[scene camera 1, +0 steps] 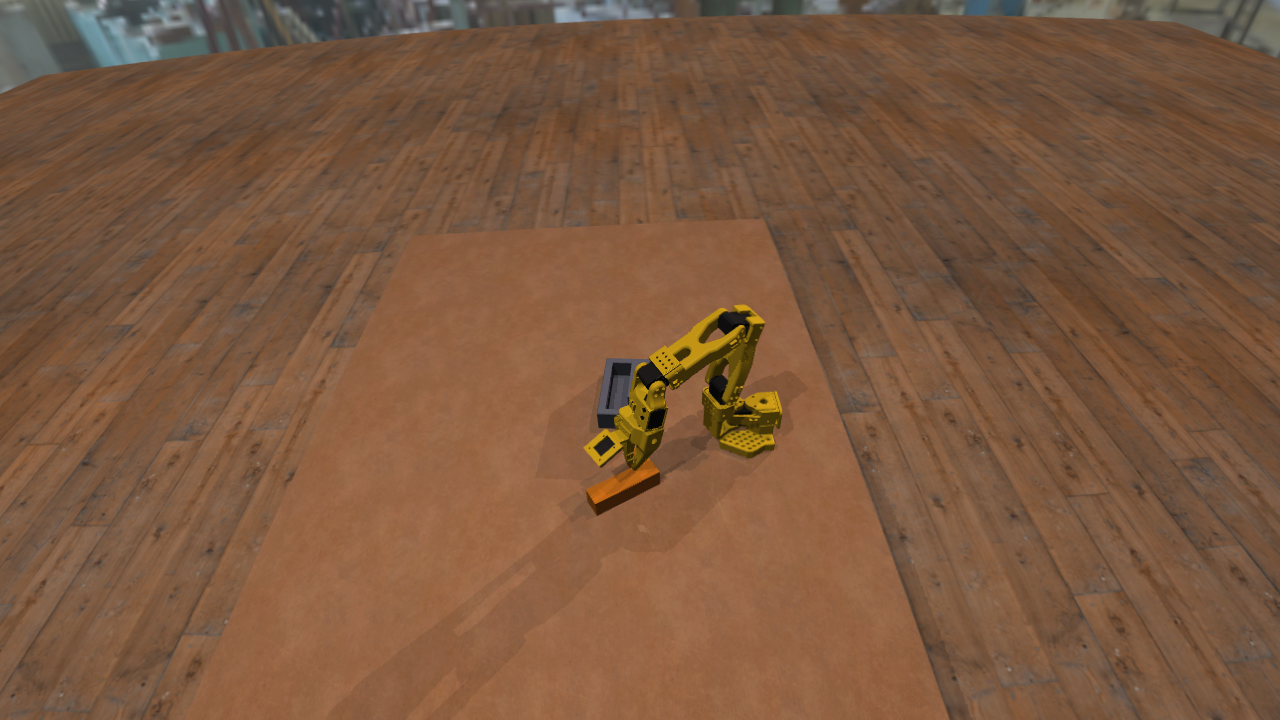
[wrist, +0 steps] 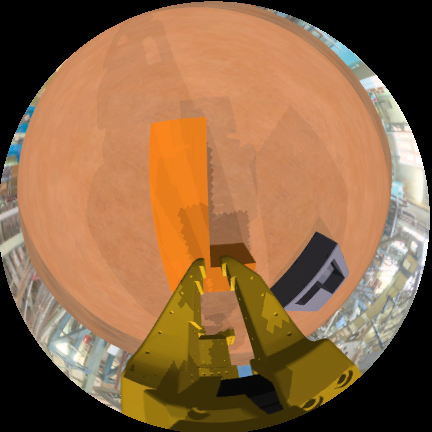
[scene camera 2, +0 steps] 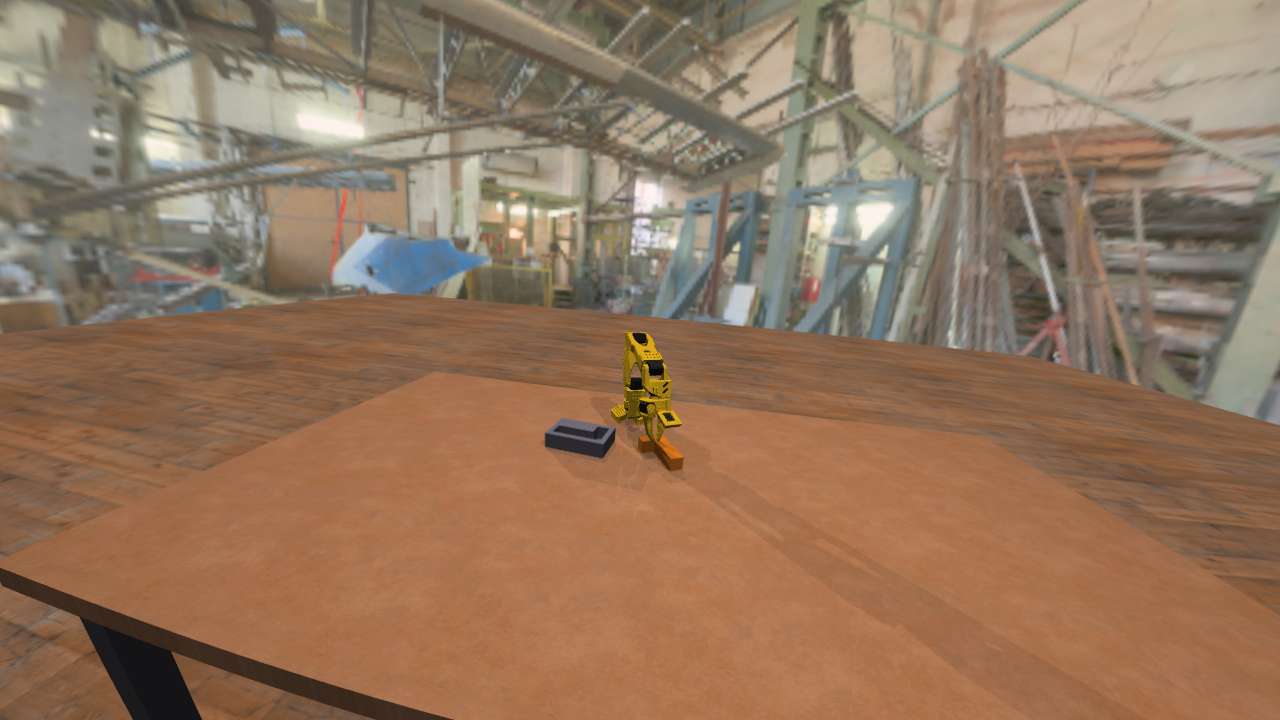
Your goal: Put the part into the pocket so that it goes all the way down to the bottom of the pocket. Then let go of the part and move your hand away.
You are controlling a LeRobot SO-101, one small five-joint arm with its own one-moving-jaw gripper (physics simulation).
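Observation:
The part is an orange bar with a short foot at its near end, and it lies flat on the brown table board. My gripper points down at the near end of the part. Its jaws stand side by side with only a narrow slit between the tips. The tips sit over the top of the part and do not press on its sides. The pocket is a dark grey open box, empty, to the right of the jaws in the wrist view.
The arm's yellow base stands on the board behind the gripper. The board's edges drop to a wooden plank floor. A black table leg shows at the front left.

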